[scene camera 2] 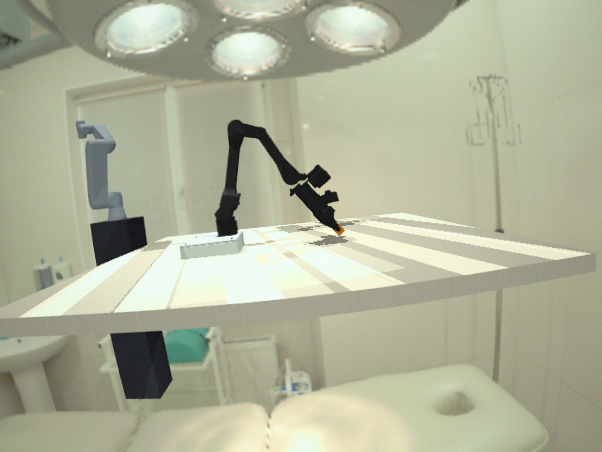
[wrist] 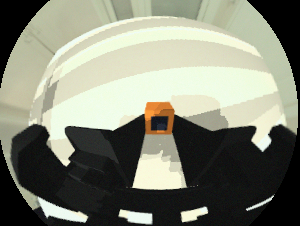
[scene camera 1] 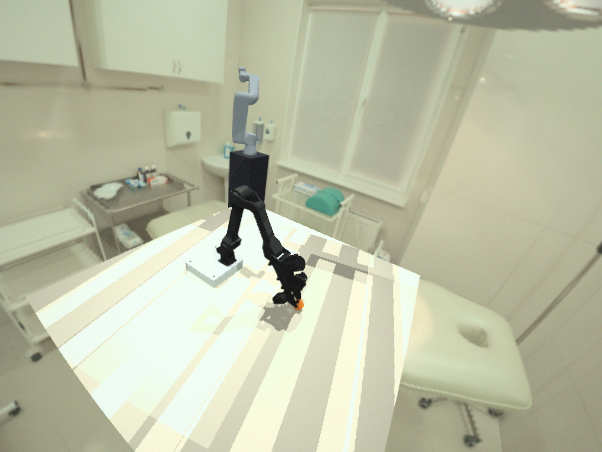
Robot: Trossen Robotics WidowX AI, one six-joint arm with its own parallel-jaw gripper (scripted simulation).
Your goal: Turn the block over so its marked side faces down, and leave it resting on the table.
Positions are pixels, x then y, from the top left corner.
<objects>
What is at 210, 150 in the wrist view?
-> The gripper.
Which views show the gripper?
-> Scene camera 2, the wrist view and scene camera 1: all of them.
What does the gripper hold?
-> An orange block.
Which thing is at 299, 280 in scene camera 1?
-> The gripper.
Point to an orange block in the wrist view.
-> At 160, 116
</objects>
